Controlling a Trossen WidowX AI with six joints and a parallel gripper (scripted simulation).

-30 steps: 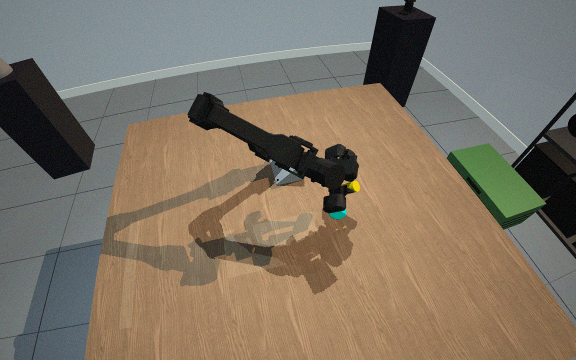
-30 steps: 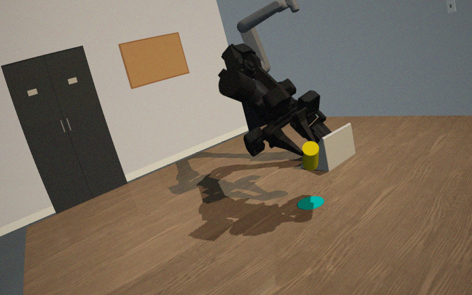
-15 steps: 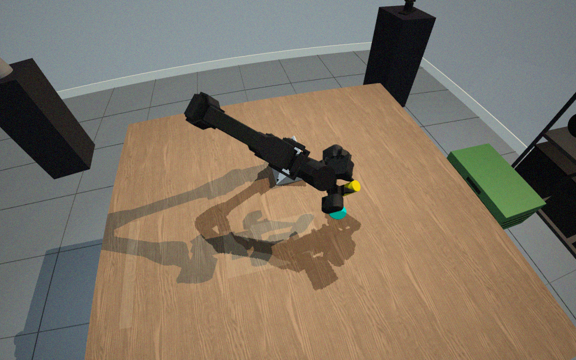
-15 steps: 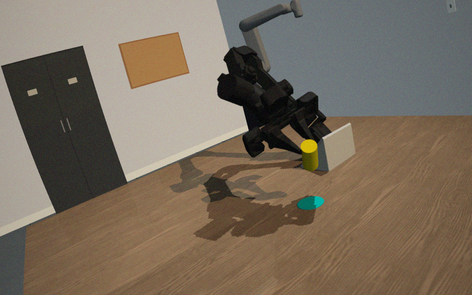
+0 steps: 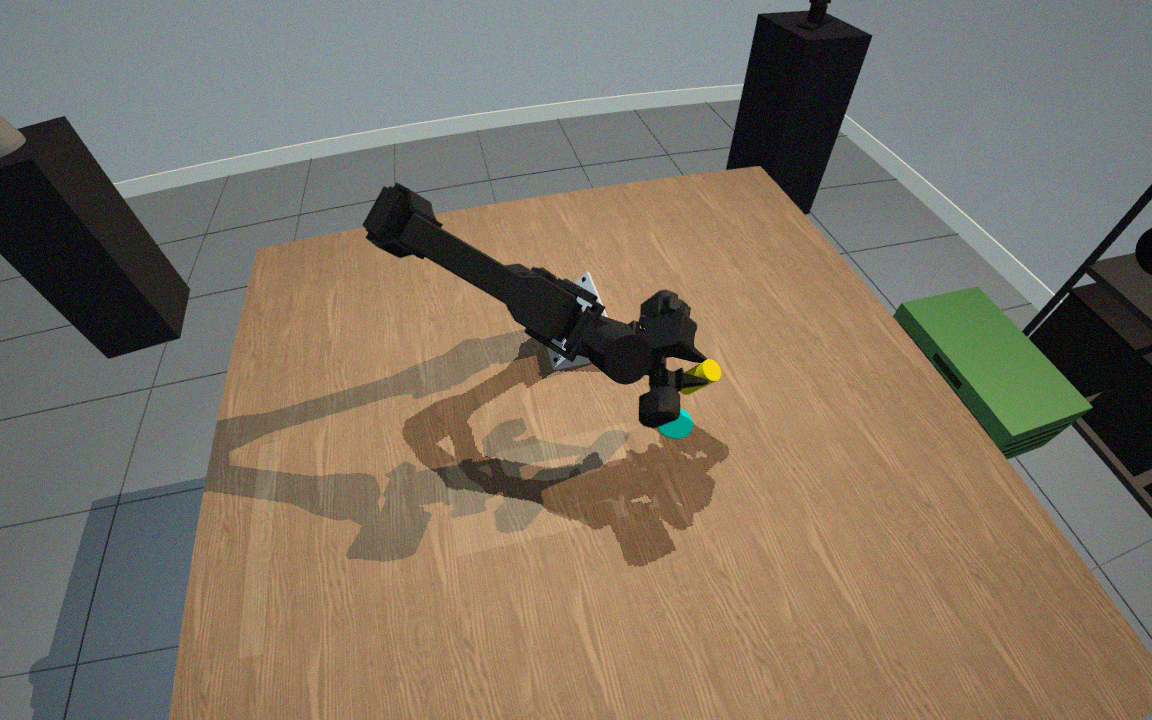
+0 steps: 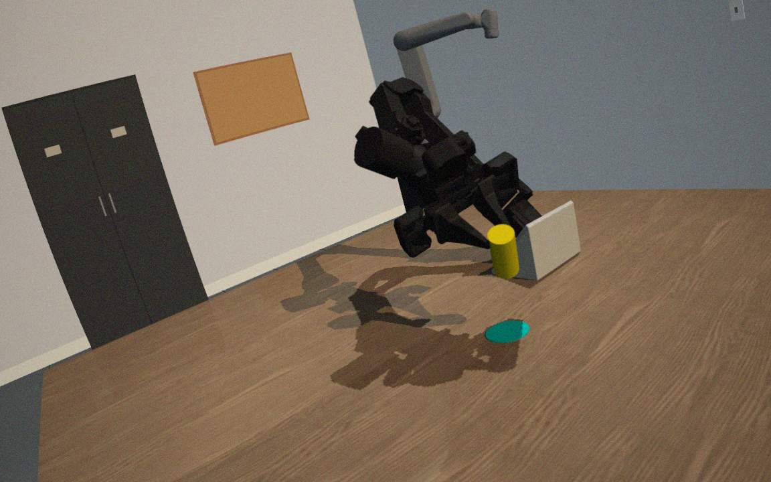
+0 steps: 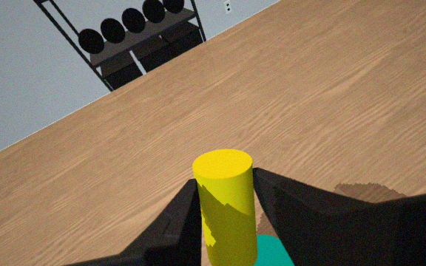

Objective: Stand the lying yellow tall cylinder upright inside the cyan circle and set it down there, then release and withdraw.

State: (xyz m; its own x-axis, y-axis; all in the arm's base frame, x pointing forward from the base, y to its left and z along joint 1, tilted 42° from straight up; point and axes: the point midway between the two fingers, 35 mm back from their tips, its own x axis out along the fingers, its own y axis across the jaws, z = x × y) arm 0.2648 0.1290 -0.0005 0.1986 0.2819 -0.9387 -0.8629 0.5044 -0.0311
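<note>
My gripper tip is 14 cm above the cyan circle, 2 cm to the left of it and 1 cm past it.
</note>
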